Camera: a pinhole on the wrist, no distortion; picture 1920 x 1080 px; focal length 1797.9 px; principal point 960.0 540.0 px. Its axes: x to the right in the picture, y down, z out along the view. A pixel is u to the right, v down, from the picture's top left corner.
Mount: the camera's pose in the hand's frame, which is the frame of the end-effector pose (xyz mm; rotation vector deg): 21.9 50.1 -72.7 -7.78 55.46 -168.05
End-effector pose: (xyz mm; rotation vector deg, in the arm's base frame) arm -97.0 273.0 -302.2 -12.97 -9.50 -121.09
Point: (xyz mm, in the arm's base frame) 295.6 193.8 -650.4
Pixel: behind the camera
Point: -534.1 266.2 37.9
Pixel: 221.8 924.0
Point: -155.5 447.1 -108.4
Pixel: 1631.4 395.4
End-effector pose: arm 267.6 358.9 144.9 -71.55 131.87 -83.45
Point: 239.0 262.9 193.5
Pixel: 128.4 742.4
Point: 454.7 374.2 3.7
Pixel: outside the picture
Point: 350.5 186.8 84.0
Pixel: outside the picture
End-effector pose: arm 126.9 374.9 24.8 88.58 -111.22 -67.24
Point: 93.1 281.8 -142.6
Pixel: 328.3 853.9
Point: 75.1 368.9 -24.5
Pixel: 1015.2 115.0
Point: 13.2 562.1 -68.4
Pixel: outside the picture
